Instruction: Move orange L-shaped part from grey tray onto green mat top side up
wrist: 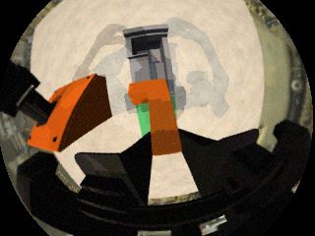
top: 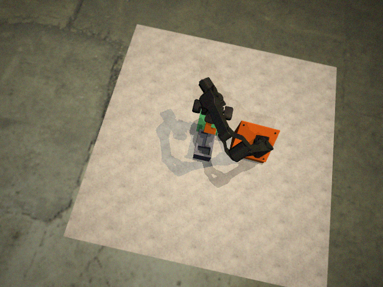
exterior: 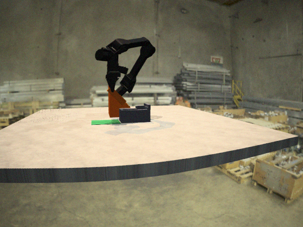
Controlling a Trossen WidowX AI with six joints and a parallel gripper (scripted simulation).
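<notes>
The green mat lies 17 cm below my gripper tip, 4 cm to the right of it and 1 cm behind it. Round my gripper tip: orange L-shaped part 3 cm to the left, 3 cm below, 1 cm behind.
</notes>
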